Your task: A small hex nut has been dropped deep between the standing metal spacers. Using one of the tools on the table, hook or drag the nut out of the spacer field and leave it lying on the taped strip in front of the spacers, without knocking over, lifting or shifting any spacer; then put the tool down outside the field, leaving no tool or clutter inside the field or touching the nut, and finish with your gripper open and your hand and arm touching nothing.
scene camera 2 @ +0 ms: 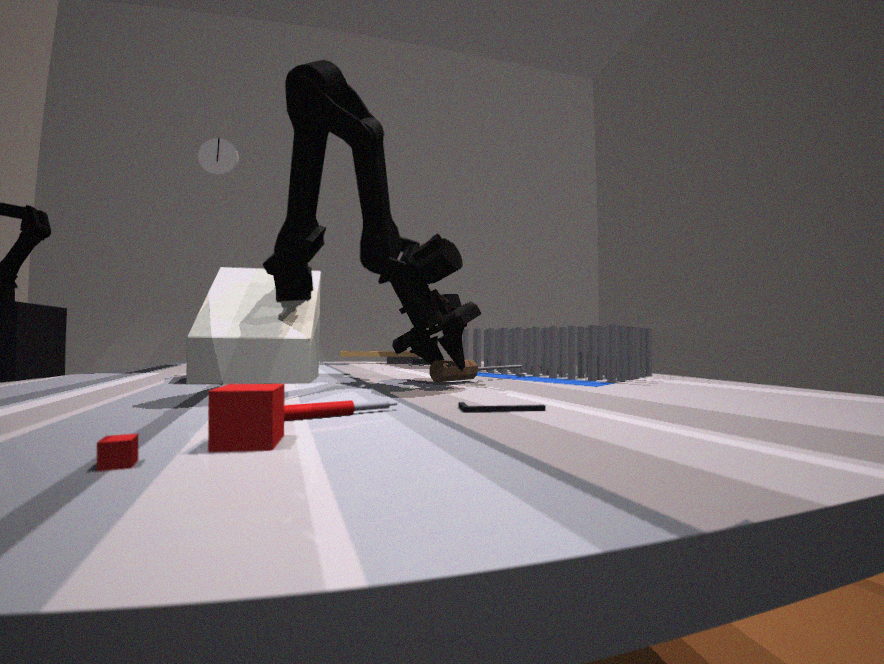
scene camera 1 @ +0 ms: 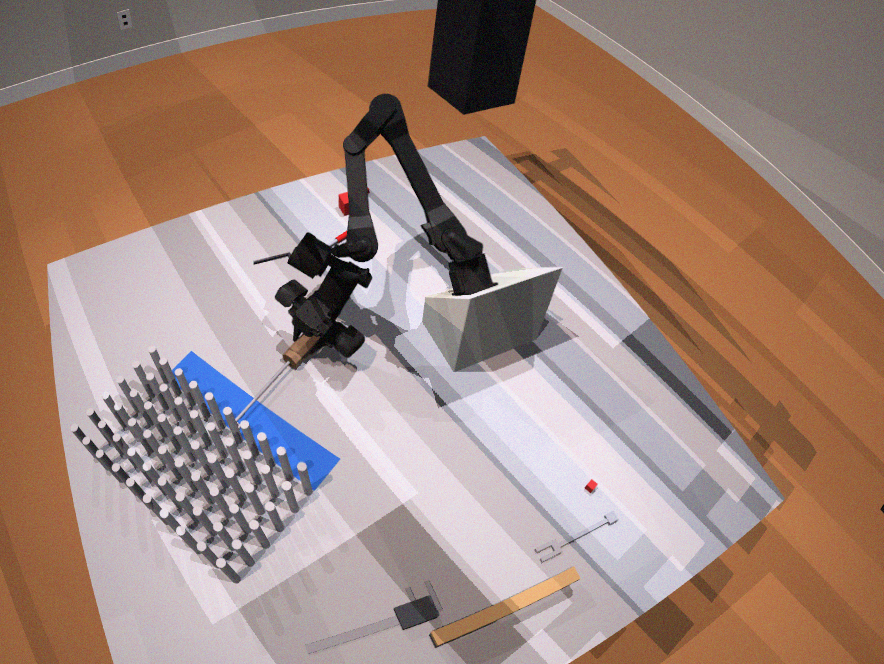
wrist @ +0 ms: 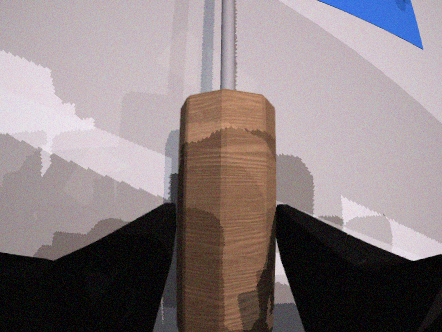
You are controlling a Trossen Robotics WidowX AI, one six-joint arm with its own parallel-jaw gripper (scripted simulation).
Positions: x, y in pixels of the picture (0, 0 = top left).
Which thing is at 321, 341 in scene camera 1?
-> My gripper.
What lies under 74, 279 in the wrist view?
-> My gripper.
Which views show my gripper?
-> Scene camera 2, scene camera 1 and the wrist view: all of them.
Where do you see a red-handled tool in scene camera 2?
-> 324, 409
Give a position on a blue taped strip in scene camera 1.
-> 299, 448
